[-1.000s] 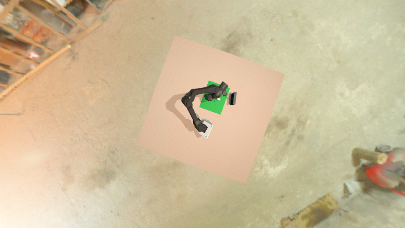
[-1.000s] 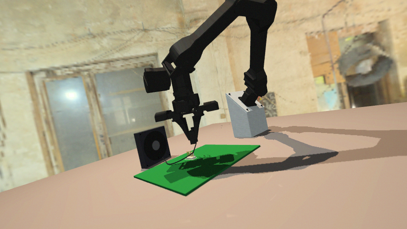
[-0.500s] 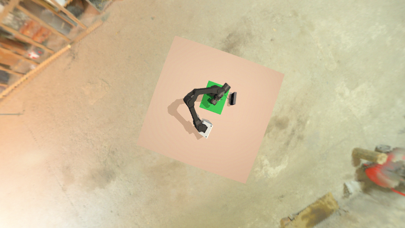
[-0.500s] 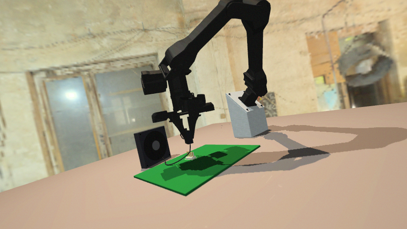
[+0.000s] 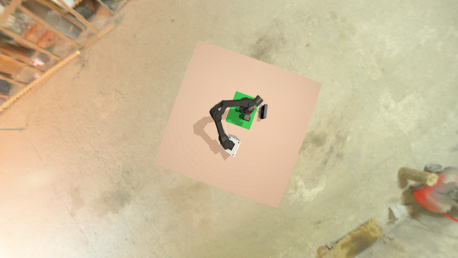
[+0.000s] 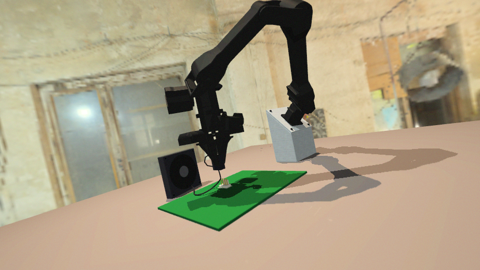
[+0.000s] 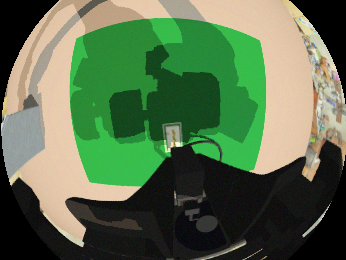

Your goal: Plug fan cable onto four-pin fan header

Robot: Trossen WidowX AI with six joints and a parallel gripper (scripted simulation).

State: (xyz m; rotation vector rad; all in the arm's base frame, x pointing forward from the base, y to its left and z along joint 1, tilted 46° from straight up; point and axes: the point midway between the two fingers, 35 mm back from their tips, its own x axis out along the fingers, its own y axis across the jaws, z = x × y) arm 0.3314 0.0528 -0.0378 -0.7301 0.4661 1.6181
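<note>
My gripper tip is 70 mm above the four-pin header. Round my gripper tip: black plug 10 mm to the right, 10 mm above; black fan 120 mm to the right, 60 mm ahead, 10 mm below; green board 80 mm below, 40 mm to the left.
</note>
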